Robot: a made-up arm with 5 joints.
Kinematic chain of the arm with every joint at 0, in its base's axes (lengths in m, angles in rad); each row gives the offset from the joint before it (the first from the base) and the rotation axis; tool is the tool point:
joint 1: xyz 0 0 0.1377 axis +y
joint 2: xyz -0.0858 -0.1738 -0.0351 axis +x
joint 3: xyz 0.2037 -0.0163 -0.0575 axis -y
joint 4: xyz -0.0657 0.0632 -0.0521 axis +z
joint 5: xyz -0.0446 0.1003 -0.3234 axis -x
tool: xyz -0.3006 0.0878 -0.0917
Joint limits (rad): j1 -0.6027..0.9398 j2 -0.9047..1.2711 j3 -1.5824..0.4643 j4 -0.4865..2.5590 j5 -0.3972..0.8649
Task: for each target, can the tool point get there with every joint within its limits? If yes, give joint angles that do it. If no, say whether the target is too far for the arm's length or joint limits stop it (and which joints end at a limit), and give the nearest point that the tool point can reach.
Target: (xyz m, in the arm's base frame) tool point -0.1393 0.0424 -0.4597
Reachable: yes | joints -0.4492 0.2515 -0.1636 0.1870 0.6193
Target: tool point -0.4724 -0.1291 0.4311
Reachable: yes | joints 0.7690 -0.2840 -0.8292 0.3488 0.3964
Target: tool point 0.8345 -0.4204 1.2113
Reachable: no: too far | nearest point 0.1530 -0.2560 0.6273 | short by 0.912 m
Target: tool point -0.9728 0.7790 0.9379
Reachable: no: too far | nearest point -0.3806 0.2501 0.3893 | short by 0.965 m
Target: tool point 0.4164 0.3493 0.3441
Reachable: no: joint limits stop it (at a limit: joint 2, joint 3, joint 4, joint 5) | nearest point 0.1739 0.4785 0.2239 | short by 0.300 m
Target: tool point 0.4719 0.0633 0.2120
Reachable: no: joint limits stop it (at a limit: joint 1, joint 2, joint 3, joint 4, joint 5) | nearest point 0.6193 0.1714 0.1172 | short by 0.206 m
